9 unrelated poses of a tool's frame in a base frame.
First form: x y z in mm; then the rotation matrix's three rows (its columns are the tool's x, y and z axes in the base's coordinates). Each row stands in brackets.
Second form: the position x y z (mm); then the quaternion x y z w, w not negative. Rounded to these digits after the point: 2 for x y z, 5 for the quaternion. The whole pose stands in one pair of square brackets.
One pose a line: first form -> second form
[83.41, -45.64, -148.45], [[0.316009, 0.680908, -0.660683], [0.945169, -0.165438, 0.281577], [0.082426, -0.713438, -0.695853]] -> [83.41, -45.64, -148.45, -0.73778, -0.55100, 0.19594, 0.33716]
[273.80, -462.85, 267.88], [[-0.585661, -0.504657, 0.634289], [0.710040, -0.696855, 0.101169], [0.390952, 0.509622, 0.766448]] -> [273.80, -462.85, 267.88, 0.29358, 0.17490, 0.87306, 0.34783]
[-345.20, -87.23, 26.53], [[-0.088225, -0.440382, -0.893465], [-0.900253, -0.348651, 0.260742], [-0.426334, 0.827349, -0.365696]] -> [-345.20, -87.23, 26.53, 0.63760, -0.52566, -0.51749, 0.22216]
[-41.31, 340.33, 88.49], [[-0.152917, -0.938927, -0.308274], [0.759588, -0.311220, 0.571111], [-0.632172, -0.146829, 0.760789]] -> [-41.31, 340.33, 88.49, -0.31524, 0.14222, 0.74581, 0.56935]
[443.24, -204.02, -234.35], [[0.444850, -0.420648, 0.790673], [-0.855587, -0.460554, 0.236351], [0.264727, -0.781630, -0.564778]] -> [443.24, -204.02, -234.35, -0.78584, 0.40601, -0.33576, 0.32385]
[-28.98, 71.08, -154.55], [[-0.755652, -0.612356, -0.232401], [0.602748, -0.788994, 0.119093], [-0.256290, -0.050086, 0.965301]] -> [-28.98, 71.08, -154.55, -0.13042, 0.01842, 0.93674, 0.32429]
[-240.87, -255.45, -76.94], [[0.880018, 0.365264, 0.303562], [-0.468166, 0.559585, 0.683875], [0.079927, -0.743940, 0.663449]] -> [-240.87, -255.45, -76.94, -0.40527, 0.06348, -0.23656, 0.88077]
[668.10, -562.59, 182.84], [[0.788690, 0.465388, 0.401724], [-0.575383, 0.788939, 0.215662], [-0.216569, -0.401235, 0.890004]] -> [668.10, -562.59, 182.84, -0.16564, 0.16602, -0.27945, 0.93108]
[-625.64, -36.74, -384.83], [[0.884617, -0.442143, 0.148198], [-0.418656, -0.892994, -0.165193], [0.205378, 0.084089, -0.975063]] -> [-625.64, -36.74, -384.83, 0.96859, -0.22218, 0.09126, 0.06434]
